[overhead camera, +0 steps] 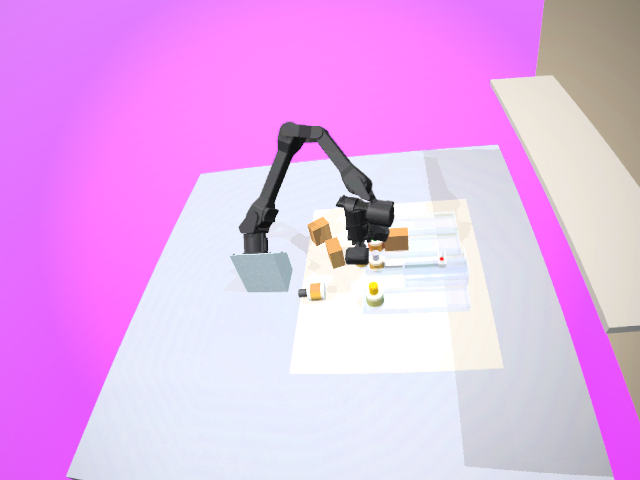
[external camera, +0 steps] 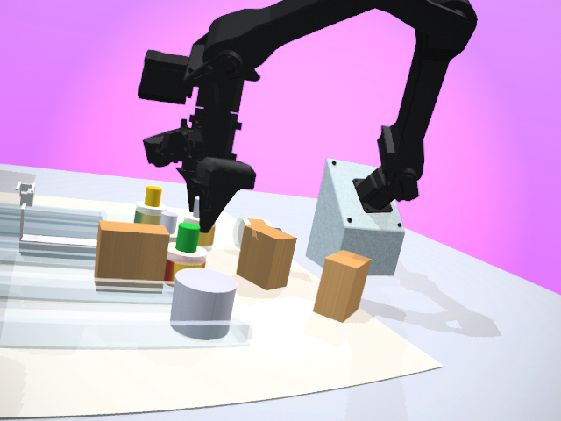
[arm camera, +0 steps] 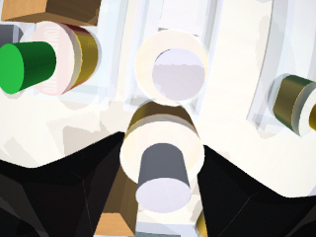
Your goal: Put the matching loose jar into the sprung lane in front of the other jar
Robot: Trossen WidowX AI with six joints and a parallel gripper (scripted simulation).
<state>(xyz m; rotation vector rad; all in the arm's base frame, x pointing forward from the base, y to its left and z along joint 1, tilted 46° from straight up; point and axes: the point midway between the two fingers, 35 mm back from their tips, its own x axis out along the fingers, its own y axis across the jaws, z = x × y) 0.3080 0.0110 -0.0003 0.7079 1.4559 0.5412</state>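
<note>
Now: the block 11 cm ahead of my gripper tip, 7 cm to the left of it and 2 cm below it. From my gripper tip the other things lie so: sprung lane 18 cm ahead, 4 cm to the right, 4 cm below; then grey cylinder 17 cm to the left, 6 cm ahead, 3 cm below.
</note>
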